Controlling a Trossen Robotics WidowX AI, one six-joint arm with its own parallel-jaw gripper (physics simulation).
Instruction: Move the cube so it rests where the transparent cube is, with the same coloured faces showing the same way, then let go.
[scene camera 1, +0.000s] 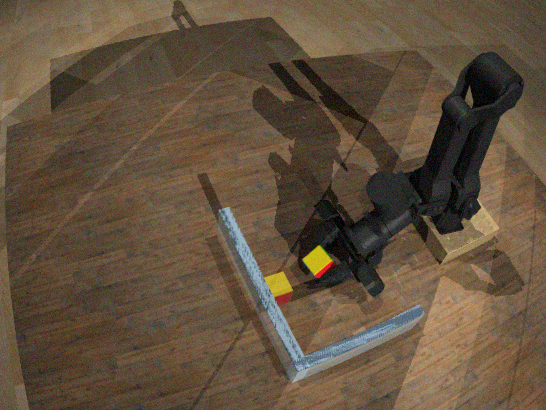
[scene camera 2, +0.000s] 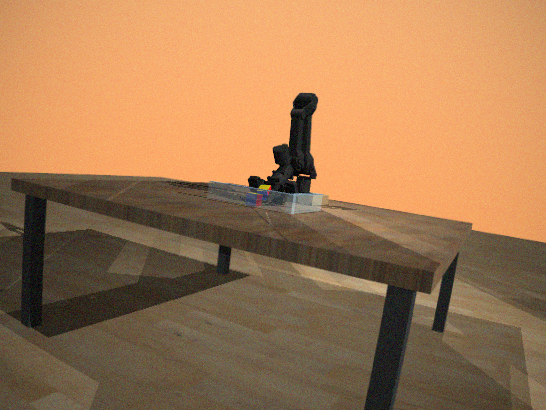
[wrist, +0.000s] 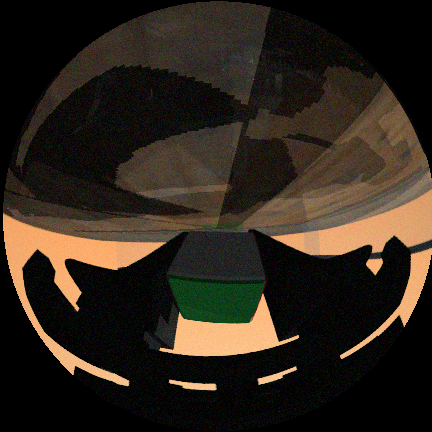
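Where they show: gripper, between the fingertips: (scene camera 1: 308, 275) (wrist: 218, 236); arm's base, origin of its link: (scene camera 1: 445, 219) (scene camera 2: 302, 192).
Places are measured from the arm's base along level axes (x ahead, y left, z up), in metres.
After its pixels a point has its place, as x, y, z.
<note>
The solid cube (scene camera 1: 317, 260) @(0.302, 0.041, 0.017) (scene camera 2: 265, 188) @(0.303, 0.048, 0.015) (wrist: 216, 300) @(0.272, 0.033, 0.005) has yellow on top and red on the side toward the short wall. Blue shows toward scene camera 2. In the wrist view its green face is toward the palm and a dark grey face shows beside it. My gripper (scene camera 1: 316, 265) @(0.311, 0.044, -0.025) (wrist: 218, 236) @(0.311, 0.044, -0.025) lies nearly level, low over the table, shut on this cube. The transparent cube (scene camera 1: 280, 284) (scene camera 2: 253, 199) stands against the long wall, yellow up, with red and blue sides. The held cube is apart from it, toward the arm's base, and looks turned slightly against it. Its exact height is unclear.
A long pale blue wall (scene camera 1: 244, 250) @(0.415, 0.000, 0.019) (scene camera 2: 225, 191) @(0.429, -0.019, -0.008) runs behind the transparent cube. It meets a shorter wall (scene camera 1: 365, 336) @(0.270, 0.196, 0.019) (scene camera 2: 306, 203) @(0.284, 0.208, -0.011) at a corner. The arm stands on a light wooden block (scene camera 1: 470, 243) (scene camera 2: 320, 200). Shadows cross the table.
</note>
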